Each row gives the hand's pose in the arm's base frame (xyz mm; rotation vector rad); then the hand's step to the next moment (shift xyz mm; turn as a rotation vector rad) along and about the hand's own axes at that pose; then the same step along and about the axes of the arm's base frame.
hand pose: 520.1 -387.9 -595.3 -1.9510 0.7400 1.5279
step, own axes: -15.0 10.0 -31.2 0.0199 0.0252 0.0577
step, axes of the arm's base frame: 10.9 -27.8 20.1 -0.0527 0.0217 -0.0333
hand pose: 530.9 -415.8 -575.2 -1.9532 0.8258 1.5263
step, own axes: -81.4 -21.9 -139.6 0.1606 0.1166 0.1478
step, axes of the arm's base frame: 92.9 -74.0 111.7 -0.1538 0.0043 -0.1938
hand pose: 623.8 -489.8 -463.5 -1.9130 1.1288 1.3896
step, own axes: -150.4 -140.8 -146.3 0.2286 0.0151 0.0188
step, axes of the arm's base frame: 175.0 6.2 182.2 0.0069 -0.0669 -0.2198
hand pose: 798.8 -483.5 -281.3 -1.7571 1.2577 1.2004
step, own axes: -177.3 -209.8 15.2 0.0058 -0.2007 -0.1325
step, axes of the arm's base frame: 173.2 141.9 159.8 0.2304 -0.0542 0.0428
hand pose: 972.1 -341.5 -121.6 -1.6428 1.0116 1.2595
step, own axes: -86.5 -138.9 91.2 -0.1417 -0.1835 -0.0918
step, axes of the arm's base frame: 83.9 143.2 86.9 0.1748 -0.0052 0.1778
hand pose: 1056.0 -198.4 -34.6 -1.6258 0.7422 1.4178
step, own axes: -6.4 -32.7 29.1 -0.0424 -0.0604 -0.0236
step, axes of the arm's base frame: 12.6 40.5 12.6 0.0551 0.0045 0.0543
